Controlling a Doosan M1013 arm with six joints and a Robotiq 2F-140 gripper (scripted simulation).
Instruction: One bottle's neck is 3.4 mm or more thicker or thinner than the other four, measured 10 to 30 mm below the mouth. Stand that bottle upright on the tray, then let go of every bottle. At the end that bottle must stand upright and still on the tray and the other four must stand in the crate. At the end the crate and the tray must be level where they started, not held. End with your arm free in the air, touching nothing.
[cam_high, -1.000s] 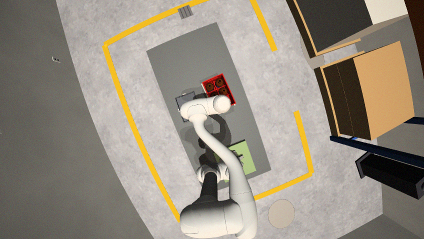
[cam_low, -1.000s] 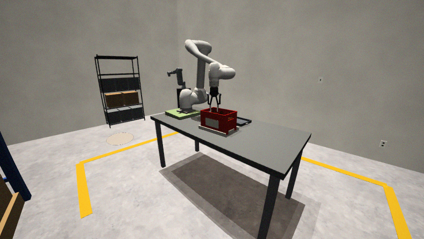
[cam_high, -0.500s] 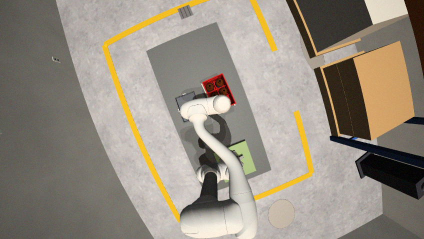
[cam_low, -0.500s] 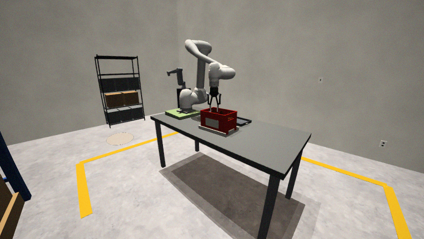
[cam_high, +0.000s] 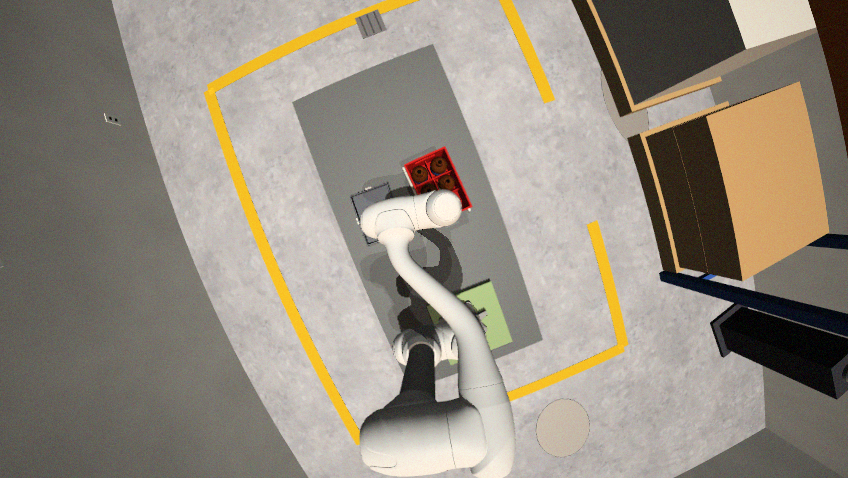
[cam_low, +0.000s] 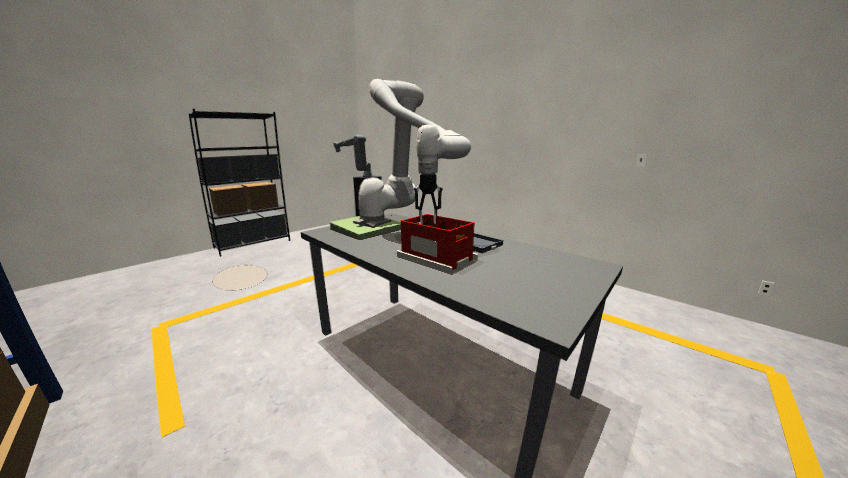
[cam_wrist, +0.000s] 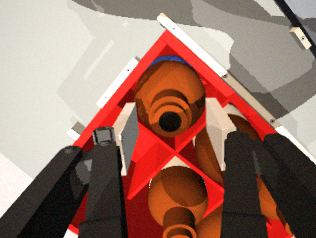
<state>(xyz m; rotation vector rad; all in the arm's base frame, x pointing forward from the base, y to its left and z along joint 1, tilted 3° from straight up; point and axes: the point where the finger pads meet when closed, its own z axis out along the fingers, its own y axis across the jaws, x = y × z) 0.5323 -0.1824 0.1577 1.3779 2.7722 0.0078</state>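
Right now my hand is 8 cm short of the red crate, 6 cm to the left of it and 9 cm above it. Round my hand: dark grey tray 13 cm ahead, 24 cm to the left, 16 cm below.
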